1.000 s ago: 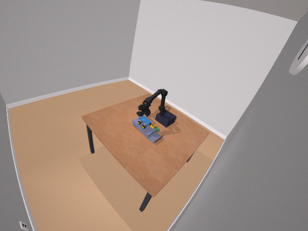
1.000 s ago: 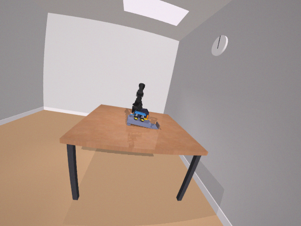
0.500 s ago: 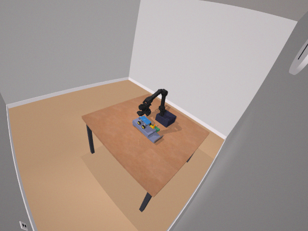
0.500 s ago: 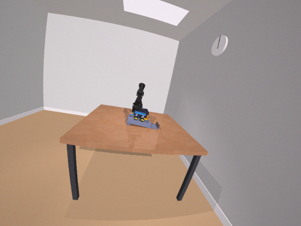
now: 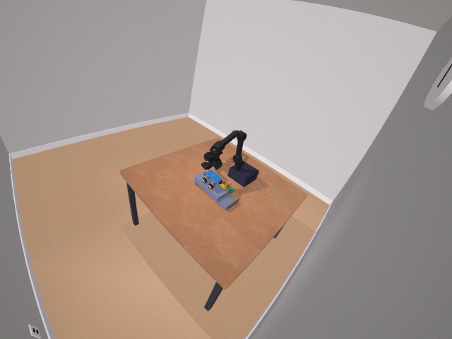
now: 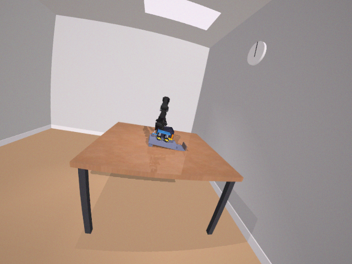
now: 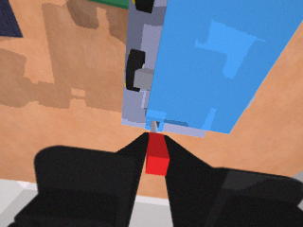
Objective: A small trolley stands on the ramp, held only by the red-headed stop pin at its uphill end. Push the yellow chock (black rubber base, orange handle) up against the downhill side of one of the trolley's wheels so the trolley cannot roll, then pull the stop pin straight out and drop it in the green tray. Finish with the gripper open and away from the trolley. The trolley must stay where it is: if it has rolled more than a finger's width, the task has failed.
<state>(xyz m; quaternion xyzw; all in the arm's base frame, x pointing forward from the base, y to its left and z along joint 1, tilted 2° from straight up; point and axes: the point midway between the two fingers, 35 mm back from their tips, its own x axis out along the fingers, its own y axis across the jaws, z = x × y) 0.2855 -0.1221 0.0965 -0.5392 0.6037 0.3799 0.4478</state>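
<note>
The green tray is 7 cm behind my gripper tip, 19 cm to the left of it and 16 cm below it. The rest, counted from my gripper tip: blue trolley 3 cm ahead, 8 cm to the left, 4 cm below; then grey ramp 4 cm ahead, 9 cm to the left, 11 cm below; then red-headed stop pin right at my gripper tip.
</note>
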